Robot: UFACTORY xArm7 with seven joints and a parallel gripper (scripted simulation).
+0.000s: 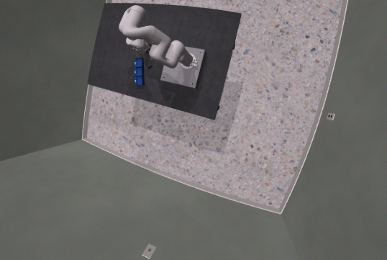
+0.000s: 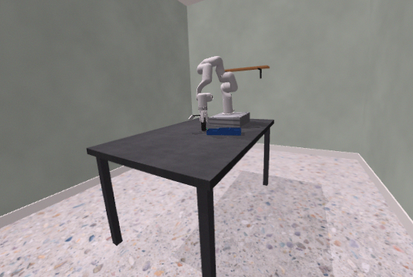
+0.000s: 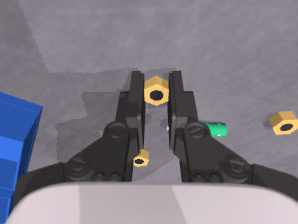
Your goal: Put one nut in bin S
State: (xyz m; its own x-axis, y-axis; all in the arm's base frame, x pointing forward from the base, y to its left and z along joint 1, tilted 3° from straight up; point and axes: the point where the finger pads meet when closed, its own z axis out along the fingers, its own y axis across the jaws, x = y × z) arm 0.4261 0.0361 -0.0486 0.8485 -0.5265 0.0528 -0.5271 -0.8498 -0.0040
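My hand is 5 cm past the green battery, 2 cm above it and 1 cm to the left of it. Also, from my hand: black cylinder 14 cm to the left, 7 cm behind, 2 cm below; then blue bin 21 cm to the left, 1 cm ahead.
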